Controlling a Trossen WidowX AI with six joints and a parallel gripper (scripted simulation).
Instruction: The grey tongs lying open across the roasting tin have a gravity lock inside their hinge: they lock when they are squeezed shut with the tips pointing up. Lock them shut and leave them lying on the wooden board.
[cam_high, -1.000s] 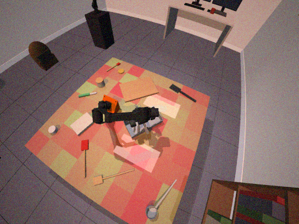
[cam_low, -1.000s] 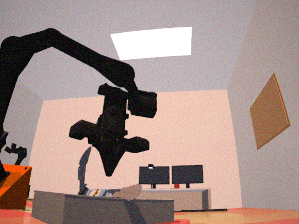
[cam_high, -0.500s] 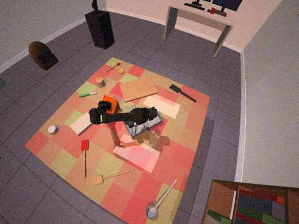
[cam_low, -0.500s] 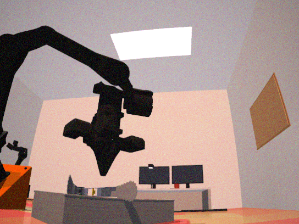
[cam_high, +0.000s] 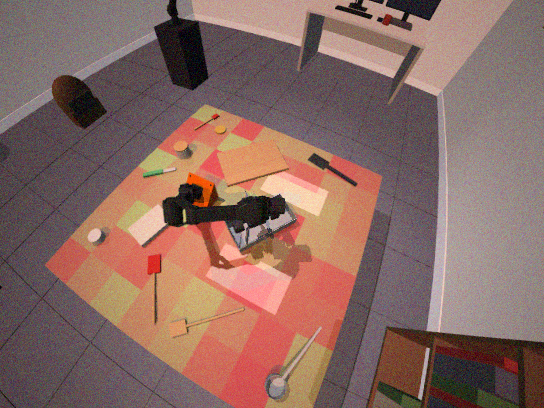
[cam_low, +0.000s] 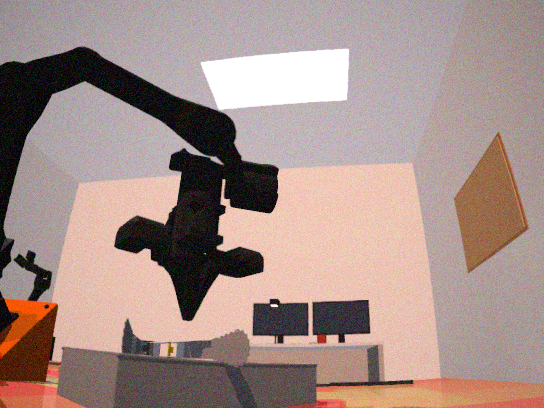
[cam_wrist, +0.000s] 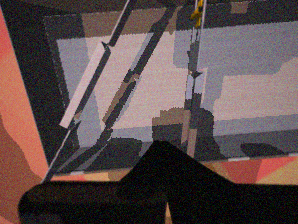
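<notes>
My gripper tip is 5 cm to the right of the grey roasting tin and 7 cm above it. Round my gripper tip: wooden board: 22 cm behind, 38 cm to the left, 9 cm below; red spatula: 29 cm behind, 39 cm to the right, 9 cm below; white slab: 46 cm behind, 20 cm to the right, 9 cm below.
</notes>
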